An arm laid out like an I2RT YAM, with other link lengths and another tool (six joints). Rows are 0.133 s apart.
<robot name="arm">
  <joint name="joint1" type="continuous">
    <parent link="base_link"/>
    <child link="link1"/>
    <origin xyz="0 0 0.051"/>
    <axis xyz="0 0 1"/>
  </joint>
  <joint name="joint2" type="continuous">
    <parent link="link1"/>
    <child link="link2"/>
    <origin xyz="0.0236 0.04 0.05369" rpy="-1.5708 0 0"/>
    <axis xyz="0 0 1"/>
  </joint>
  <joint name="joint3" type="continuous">
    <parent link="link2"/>
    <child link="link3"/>
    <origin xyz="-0.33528 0 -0.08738" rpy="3.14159 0 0"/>
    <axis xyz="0 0 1"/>
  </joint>
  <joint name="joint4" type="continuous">
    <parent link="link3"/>
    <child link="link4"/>
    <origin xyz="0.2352 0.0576 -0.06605"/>
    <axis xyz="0 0 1"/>
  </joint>
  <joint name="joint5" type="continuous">
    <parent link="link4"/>
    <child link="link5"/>
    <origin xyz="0.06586 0.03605 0.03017" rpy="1.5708 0 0"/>
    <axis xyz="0 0 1"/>
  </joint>
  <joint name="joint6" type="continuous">
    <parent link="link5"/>
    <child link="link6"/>
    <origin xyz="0.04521 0 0.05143" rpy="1.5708 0 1.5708"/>
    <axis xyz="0 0 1"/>
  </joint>
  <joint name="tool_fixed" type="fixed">
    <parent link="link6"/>
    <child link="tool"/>
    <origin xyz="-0.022 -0.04 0.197" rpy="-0.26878 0 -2.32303"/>
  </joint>
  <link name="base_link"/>
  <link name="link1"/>
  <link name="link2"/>
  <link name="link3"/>
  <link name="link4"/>
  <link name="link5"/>
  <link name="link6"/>
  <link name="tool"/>
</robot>
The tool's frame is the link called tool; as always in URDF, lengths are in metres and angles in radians. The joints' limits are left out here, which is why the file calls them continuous.
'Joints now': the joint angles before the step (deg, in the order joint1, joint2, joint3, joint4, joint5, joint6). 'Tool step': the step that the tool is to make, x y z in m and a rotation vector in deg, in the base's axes. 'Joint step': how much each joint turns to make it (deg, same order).
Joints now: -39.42 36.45 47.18 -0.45 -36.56 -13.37
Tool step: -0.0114 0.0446 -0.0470 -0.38 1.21 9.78
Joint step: 0.03 -4.47 -9.58 5.02 -9.78 0.92
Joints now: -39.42 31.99 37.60 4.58 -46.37 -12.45
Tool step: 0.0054 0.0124 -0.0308 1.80 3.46 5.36
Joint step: 0.18 1.65 -4.00 1.78 -5.25 -0.07
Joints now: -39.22 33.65 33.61 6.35 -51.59 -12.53
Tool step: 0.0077 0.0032 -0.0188 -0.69 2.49 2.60
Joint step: 0.41 2.86 -1.22 0.04 -2.35 -3.20
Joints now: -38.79 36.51 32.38 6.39 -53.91 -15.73
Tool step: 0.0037 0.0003 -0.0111 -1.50 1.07 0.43
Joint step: 0.55 1.09 -0.51 -0.83 0.08 -3.12
